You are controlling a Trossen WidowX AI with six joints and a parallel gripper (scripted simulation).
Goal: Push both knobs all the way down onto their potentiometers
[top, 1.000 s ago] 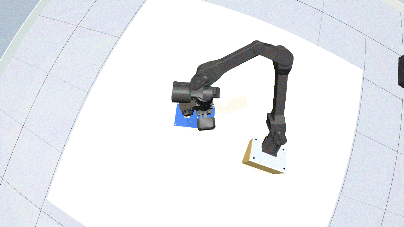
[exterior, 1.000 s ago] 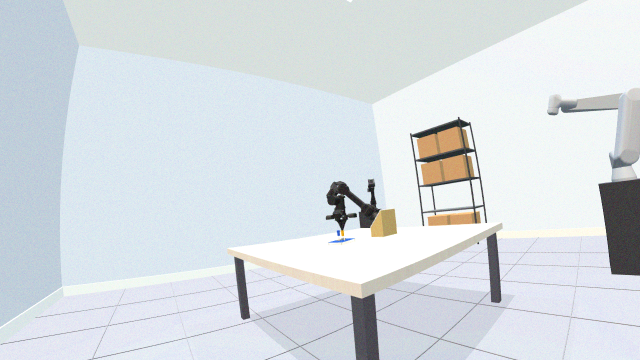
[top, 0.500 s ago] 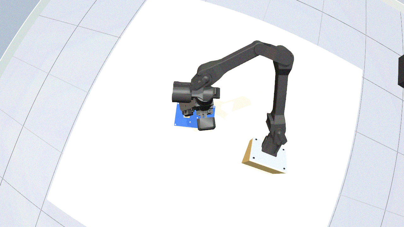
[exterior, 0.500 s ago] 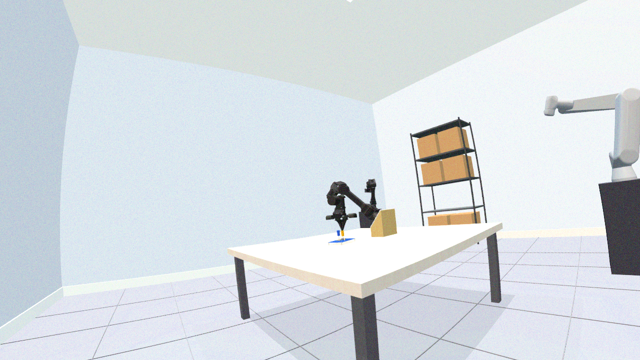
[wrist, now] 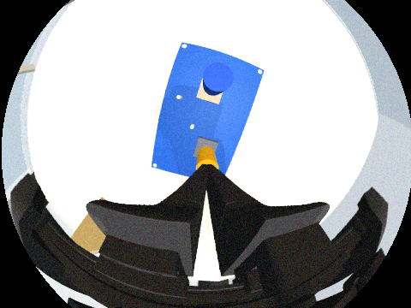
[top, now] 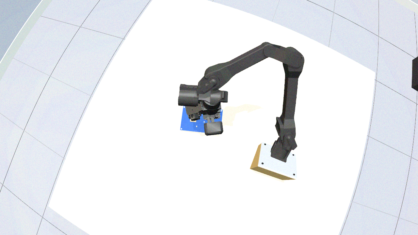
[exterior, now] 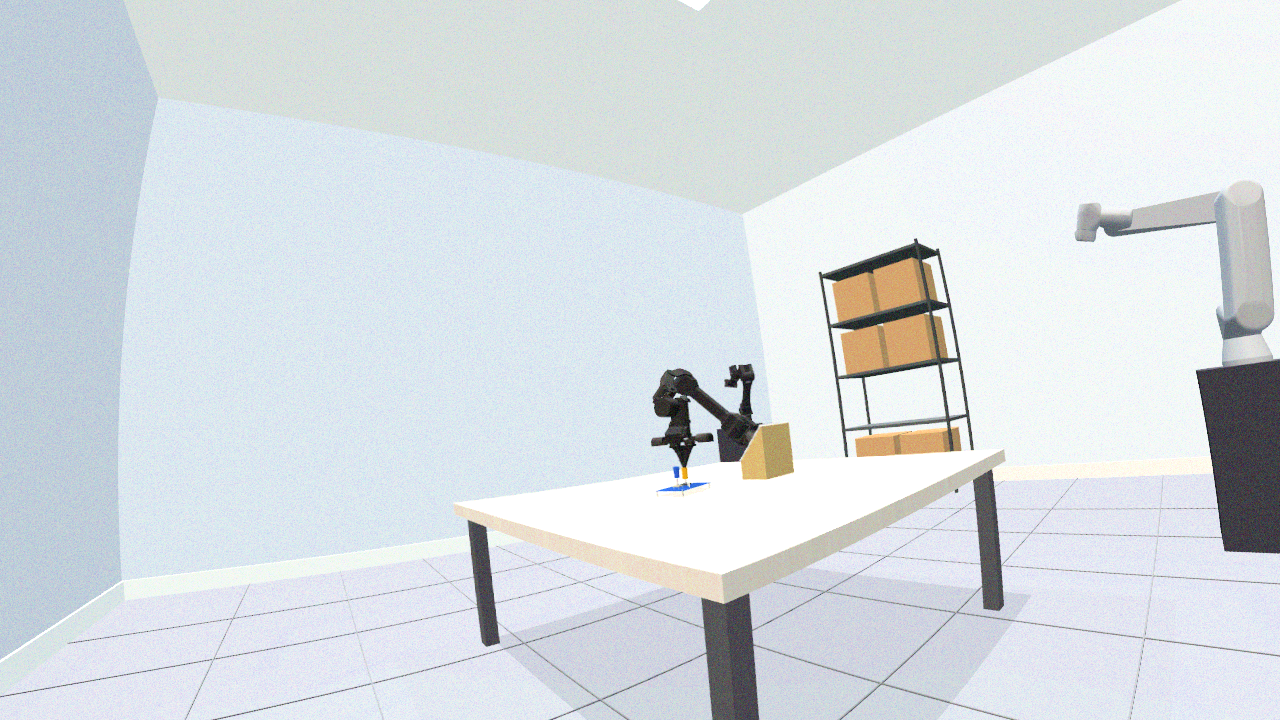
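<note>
The dark blue knob lies 60 mm ahead of my gripper tip, 30 mm to the left of it and 10 mm below it. From my gripper tip the other things lie so: orange knob: 20 mm below.
</note>
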